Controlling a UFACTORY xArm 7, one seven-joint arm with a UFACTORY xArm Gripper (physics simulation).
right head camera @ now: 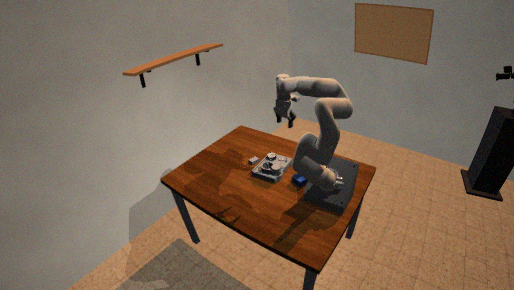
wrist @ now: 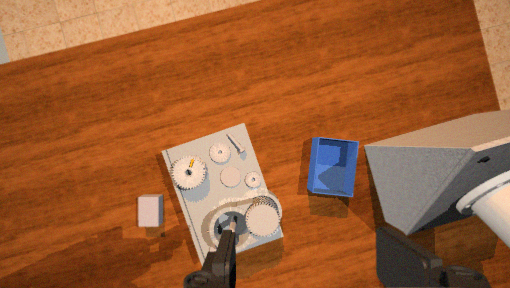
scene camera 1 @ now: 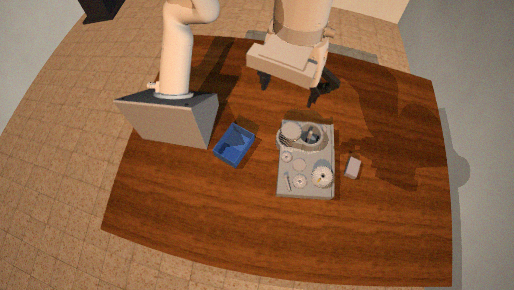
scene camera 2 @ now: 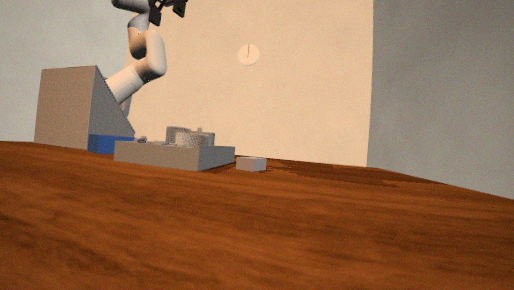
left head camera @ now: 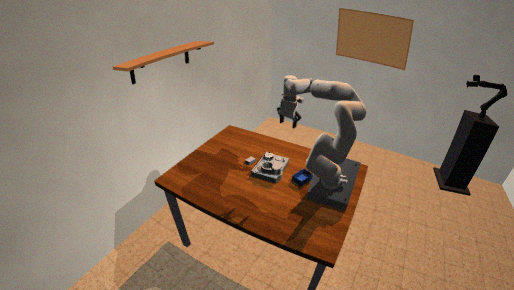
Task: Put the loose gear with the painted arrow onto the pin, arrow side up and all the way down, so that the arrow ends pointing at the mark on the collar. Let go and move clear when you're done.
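Frame: origin at the arm's base, x ahead, y up, z right, level; centimetres.
Seen in the pictures: gripper, fingertip midpoint: (right head camera: 284,124) (wrist: 305,252) (scene camera 1: 287,93) (scene camera 2: 165,19) (left head camera: 288,125); arm's base, link origin: (right head camera: 328,180) (wrist: 499,188) (scene camera 1: 173,95) (scene camera 2: 95,104).
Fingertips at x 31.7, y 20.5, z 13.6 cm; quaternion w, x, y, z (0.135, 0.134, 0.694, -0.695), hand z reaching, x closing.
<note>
Offsets run from my fingertips to a thing's top centre. "*": to the spot under its first point.
The loose gear {dx +13.5, dy -28.6, dz +6.8 cm} (scene camera 1: 322,176) (wrist: 188,172) is pale and toothed. It lies flat on a corner of the grey base plate {* dx +10.4, dy -31.1, dz +11.5 cm} (scene camera 1: 311,193) (wrist: 202,144), arrow side up. Its yellow arrow points up and slightly right in the wrist view, and down-left in scene camera 1. The pin {dx +9.9, dy -26.0, dz -5.8 cm} (scene camera 1: 311,134) (wrist: 233,223) stands inside the round collar {* dx +13.3, dy -27.5, dz -4.8 cm} (wrist: 212,231) at the other end of the plate, beside a tall gear (scene camera 1: 290,132) (wrist: 262,219). I cannot make out the collar's mark. My gripper (left head camera: 288,123) (right head camera: 284,123) (scene camera 1: 287,97) (wrist: 305,252) is open and empty, high above the table; one finger partly covers the collar in the wrist view.
The plate also bears two small gears (wrist: 219,152) (wrist: 253,179), a flat disc {dx +6.8, dy -30.8, dz +2.8 cm} (wrist: 230,176) and a small bolt-like piece {dx +3.3, dy -29.8, dz +8.6 cm} (wrist: 235,143). A pale block {dx +25.2, dy -32.4, dz +2.6 cm} (scene camera 1: 353,167) (wrist: 150,210) lies beside the plate. A blue bin {dx -12.9, dy -30.4, dz -3.4 cm} (scene camera 1: 234,145) (wrist: 333,167) stands between the plate and the robot's base.
</note>
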